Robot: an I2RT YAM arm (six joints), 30 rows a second.
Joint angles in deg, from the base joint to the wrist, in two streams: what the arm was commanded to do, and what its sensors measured. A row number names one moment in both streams.
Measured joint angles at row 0: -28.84 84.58 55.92 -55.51 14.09 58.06
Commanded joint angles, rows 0 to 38: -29.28 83.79 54.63 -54.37 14.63 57.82; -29.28 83.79 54.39 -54.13 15.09 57.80; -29.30 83.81 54.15 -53.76 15.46 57.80; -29.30 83.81 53.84 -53.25 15.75 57.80; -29.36 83.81 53.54 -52.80 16.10 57.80; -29.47 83.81 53.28 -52.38 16.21 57.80; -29.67 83.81 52.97 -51.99 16.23 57.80; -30.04 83.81 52.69 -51.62 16.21 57.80; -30.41 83.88 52.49 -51.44 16.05 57.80; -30.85 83.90 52.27 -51.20 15.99 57.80; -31.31 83.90 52.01 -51.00 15.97 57.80; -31.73 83.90 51.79 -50.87 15.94 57.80; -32.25 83.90 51.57 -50.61 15.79 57.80; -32.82 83.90 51.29 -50.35 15.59 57.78; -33.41 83.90 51.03 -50.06 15.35 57.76; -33.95 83.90 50.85 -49.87 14.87 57.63; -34.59 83.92 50.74 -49.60 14.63 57.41; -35.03 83.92 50.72 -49.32 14.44 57.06; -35.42 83.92 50.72 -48.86 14.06 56.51; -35.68 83.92 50.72 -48.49 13.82 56.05; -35.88 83.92 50.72 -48.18 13.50 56.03; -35.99 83.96 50.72 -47.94 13.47 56.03; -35.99 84.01 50.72 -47.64 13.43 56.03; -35.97 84.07 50.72 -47.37 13.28 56.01; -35.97 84.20 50.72 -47.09 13.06 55.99; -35.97 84.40 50.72 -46.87 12.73 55.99; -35.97 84.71 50.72 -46.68 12.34 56.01; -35.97 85.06 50.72 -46.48 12.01 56.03; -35.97 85.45 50.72 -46.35 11.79 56.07; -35.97 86.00 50.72 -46.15 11.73 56.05; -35.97 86.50 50.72 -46.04 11.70 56.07; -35.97 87.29 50.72 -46.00 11.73 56.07; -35.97 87.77 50.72 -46.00 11.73 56.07; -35.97 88.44 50.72 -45.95 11.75 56.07; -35.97 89.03 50.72 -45.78 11.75 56.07; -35.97 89.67 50.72 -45.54 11.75 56.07; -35.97 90.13 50.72 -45.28 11.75 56.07; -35.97 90.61 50.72 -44.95 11.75 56.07; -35.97 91.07 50.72 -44.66 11.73 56.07
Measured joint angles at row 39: -35.57 89.73 51.13 -45.10 11.49 56.51
